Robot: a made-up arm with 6 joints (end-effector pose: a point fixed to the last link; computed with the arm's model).
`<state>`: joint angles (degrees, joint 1 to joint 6).
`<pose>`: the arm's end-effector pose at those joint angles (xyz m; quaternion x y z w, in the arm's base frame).
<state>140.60 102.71 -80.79 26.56 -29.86 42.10</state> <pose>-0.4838 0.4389 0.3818 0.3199 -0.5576 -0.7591 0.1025</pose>
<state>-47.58 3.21 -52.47 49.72 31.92 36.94</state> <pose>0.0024 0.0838 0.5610 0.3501 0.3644 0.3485 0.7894</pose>
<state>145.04 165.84 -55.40 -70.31 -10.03 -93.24</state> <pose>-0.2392 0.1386 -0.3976 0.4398 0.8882 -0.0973 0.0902</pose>
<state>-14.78 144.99 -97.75 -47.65 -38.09 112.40</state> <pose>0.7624 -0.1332 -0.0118 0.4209 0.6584 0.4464 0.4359</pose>
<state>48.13 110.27 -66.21 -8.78 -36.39 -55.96</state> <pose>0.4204 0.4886 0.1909 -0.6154 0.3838 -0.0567 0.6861</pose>
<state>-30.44 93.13 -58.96 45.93 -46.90 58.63</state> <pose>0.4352 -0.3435 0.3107 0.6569 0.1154 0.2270 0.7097</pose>
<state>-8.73 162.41 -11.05 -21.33 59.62 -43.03</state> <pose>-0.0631 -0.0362 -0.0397 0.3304 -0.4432 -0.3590 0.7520</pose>
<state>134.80 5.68 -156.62 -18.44 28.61 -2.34</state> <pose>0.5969 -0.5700 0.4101 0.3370 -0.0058 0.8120 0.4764</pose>
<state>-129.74 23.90 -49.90 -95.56 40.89 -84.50</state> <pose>-0.1251 -0.0032 0.5750 -0.0902 -0.5196 0.1980 0.8262</pose>
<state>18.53 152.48 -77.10 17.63 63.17 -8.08</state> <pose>0.3901 0.1719 -0.2460 0.0993 -0.9195 -0.0675 0.3743</pose>
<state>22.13 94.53 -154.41 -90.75 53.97 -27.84</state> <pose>0.2749 -0.0143 0.8961 -0.0282 0.4803 -0.7154 0.5067</pose>
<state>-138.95 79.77 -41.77 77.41 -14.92 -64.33</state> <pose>-0.3628 -0.2680 0.2087 0.8471 0.1487 -0.4941 0.1274</pose>
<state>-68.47 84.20 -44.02 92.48 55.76 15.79</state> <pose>0.2649 -0.3464 0.2226 0.7690 0.2370 0.5346 0.2583</pose>
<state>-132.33 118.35 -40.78 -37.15 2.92 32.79</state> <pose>-0.2790 -0.2995 -0.1112 0.8918 0.4327 -0.1277 0.0343</pose>
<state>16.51 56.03 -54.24 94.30 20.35 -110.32</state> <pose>0.3251 0.1487 0.4896 -0.3096 0.6041 0.1241 0.7238</pose>
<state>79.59 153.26 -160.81 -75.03 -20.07 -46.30</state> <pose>0.1083 0.8534 0.3656 -0.5474 -0.2346 -0.1853 0.7816</pose>
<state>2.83 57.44 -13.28 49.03 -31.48 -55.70</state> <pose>0.2934 -0.0424 0.1680 0.0220 0.7975 -0.2041 0.5673</pose>
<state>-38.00 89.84 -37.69 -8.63 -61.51 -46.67</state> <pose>0.3885 -0.2794 0.2310 -0.1202 0.6041 -0.5215 0.5905</pose>
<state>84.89 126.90 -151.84 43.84 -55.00 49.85</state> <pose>0.1363 0.6051 0.6906 0.2880 0.1339 0.9326 0.1716</pose>
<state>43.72 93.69 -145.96 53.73 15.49 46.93</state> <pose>0.2321 0.2652 0.9035 0.0779 0.3624 0.8931 0.2548</pose>
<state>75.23 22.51 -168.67 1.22 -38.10 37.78</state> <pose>-0.2087 -0.7988 0.4084 0.2425 -0.7222 0.5459 0.3487</pose>
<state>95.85 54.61 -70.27 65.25 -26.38 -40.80</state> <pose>0.0285 0.2923 0.6579 -0.1390 0.4854 0.6830 0.5278</pose>
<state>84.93 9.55 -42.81 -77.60 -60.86 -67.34</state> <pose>-0.1260 -0.0274 0.5280 -0.0648 -0.5210 -0.2248 0.8209</pose>
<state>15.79 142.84 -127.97 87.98 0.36 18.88</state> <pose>0.8274 0.2351 0.2109 0.5448 0.5376 0.5658 0.3067</pose>
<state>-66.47 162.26 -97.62 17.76 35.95 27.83</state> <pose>0.2582 -0.5282 -0.3110 -0.8114 -0.5764 -0.0956 0.0176</pose>
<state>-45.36 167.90 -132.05 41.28 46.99 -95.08</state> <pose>0.5918 -0.5001 -0.1769 -0.1990 0.9334 0.0021 0.2987</pose>
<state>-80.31 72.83 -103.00 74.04 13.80 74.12</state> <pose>0.0928 -0.3456 0.7808 0.4857 -0.1062 0.5275 0.6889</pose>
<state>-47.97 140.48 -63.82 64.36 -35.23 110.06</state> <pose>0.3108 -0.4568 -0.1766 0.8421 -0.3732 0.1297 0.3671</pose>
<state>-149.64 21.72 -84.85 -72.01 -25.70 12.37</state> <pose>0.1900 0.0425 0.7705 0.0637 -0.2300 0.9489 0.2064</pose>
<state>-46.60 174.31 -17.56 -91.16 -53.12 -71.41</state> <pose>0.0661 0.0979 -0.1835 -0.5254 0.5991 0.3551 0.4889</pose>
